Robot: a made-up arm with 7 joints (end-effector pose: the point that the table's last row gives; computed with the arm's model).
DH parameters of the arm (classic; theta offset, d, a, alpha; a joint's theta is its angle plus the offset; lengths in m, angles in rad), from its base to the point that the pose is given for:
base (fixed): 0 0.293 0.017 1.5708
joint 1: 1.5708 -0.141 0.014 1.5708
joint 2: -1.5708 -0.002 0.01 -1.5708
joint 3: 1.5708 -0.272 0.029 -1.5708
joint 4: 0 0.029 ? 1.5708
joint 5: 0 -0.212 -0.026 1.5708
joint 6: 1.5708 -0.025 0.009 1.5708
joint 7: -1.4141 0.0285 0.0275 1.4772
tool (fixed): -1.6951 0.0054 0 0
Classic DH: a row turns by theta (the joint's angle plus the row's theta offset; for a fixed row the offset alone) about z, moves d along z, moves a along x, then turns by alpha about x.
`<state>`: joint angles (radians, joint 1 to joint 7).
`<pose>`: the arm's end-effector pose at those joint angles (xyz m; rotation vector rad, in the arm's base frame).
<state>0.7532 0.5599 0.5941 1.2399 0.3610 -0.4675 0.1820</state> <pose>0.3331 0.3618 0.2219 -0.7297 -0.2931 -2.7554</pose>
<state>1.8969 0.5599 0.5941 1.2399 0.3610 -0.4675 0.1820</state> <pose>0.2126 0.3618 0.5512 0.9177 -0.4831 -2.8360</pose>
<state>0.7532 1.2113 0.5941 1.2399 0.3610 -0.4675 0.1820</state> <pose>0.2020 0.4876 0.3617 -0.4677 0.1801 -2.2688</pose>
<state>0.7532 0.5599 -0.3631 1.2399 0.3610 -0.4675 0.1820</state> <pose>0.3513 0.2246 0.1210 1.3616 -0.8181 2.5777</pose>
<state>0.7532 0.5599 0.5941 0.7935 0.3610 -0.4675 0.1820</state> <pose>0.3552 0.3761 0.1309 -1.2346 -0.6617 -2.5923</pose>
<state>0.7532 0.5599 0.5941 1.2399 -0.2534 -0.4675 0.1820</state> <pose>0.3452 0.3742 0.1949 -0.9825 0.1336 -2.2166</pose>
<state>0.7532 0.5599 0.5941 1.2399 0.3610 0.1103 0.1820</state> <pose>0.3203 0.3505 0.2157 -1.4999 -0.5614 -2.6532</pose>
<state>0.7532 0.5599 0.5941 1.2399 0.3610 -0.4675 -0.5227</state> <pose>0.3352 0.3747 0.2361 -0.4105 -1.1870 -2.4596</pose>
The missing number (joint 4, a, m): 0.029
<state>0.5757 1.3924 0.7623 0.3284 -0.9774 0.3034 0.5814</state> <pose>0.0981 0.5882 0.1968 -2.1966 -0.5002 -0.3631</pose>
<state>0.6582 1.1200 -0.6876 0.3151 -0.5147 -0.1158 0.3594</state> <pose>0.1007 0.5581 0.0776 -2.1715 0.9415 0.0405</pose>
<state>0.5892 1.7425 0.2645 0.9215 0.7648 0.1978 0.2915</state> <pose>0.0992 0.5201 0.4188 -1.5263 -0.1320 -1.8973</pose>
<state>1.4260 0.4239 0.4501 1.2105 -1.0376 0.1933 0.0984</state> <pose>0.3874 0.3243 0.3778 -1.0926 -0.3286 -1.7337</pose>
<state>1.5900 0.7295 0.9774 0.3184 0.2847 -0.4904 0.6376</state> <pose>0.3719 0.4376 0.3683 0.3125 0.7339 2.8922</pose>
